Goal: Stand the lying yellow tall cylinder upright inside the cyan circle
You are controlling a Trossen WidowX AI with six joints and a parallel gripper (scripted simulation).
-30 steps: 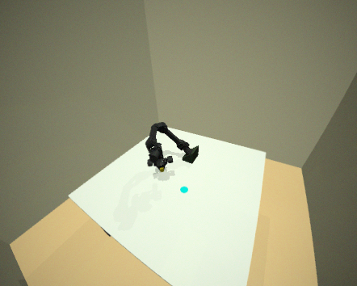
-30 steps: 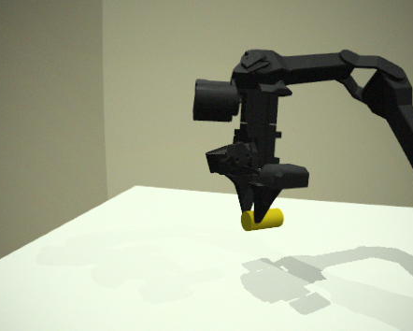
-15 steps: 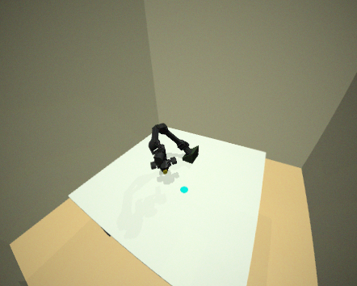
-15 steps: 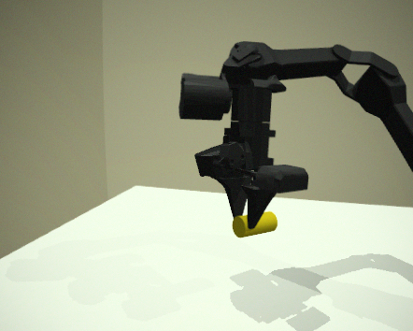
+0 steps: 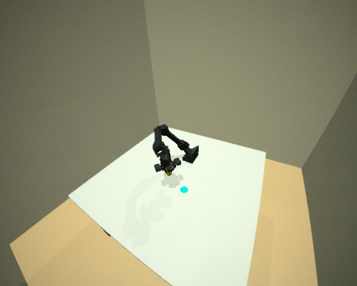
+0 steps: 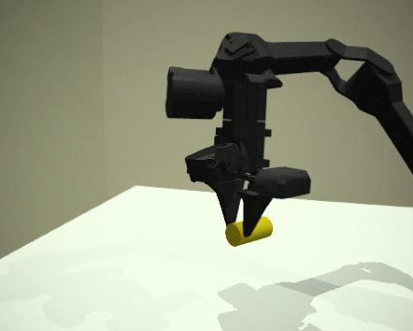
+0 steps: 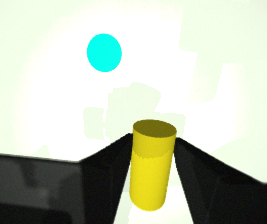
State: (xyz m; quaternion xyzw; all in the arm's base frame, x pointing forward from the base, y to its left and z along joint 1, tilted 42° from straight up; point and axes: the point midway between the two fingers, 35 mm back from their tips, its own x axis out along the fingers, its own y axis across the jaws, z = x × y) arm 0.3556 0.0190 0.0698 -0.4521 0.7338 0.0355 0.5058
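Now: gripper tip 140 mm above the cyan circle and 120 mm to the right of it. From my gripper tip the other things lie so: yellow tall cylinder (20 mm to the right, 20 mm behind).
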